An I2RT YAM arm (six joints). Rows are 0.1 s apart.
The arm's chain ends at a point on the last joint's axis. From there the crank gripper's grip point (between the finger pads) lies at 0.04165 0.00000 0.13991 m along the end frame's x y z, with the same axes.
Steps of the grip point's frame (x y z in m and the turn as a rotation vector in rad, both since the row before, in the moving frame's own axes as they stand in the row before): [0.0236 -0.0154 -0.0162 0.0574 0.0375 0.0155]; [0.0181 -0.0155 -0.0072 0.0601 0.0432 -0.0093]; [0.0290 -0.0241 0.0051 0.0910 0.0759 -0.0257]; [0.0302 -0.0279 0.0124 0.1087 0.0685 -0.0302]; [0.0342 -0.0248 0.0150 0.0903 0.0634 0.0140]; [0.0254 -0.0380 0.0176 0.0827 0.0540 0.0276]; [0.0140 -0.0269 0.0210 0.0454 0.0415 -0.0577]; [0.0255 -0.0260 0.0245 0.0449 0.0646 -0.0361]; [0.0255 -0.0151 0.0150 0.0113 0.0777 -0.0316]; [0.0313 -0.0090 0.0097 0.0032 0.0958 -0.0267]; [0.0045 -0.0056 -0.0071 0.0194 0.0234 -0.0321]
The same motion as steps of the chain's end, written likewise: [0.0183 -0.0081 -0.0143 0.0574 0.0375 0.0155]; [0.0121 -0.0067 -0.0050 0.0601 0.0432 -0.0093]; [0.0187 -0.0103 0.0093 0.0910 0.0759 -0.0257]; [0.0210 -0.0115 0.0165 0.1087 0.0685 -0.0302]; [0.0253 -0.0130 0.0185 0.0903 0.0634 0.0140]; [0.0178 -0.0278 0.0205 0.0827 0.0540 0.0276]; [0.0085 -0.0180 0.0230 0.0454 0.0415 -0.0577]; [0.0167 -0.0181 0.0277 0.0449 0.0646 -0.0361]; [0.0148 -0.0121 0.0187 0.0113 0.0777 -0.0316]; [0.0181 -0.0073 0.0143 0.0032 0.0958 -0.0267]; [0.0013 -0.0015 -0.0060 0.0194 0.0234 -0.0321]
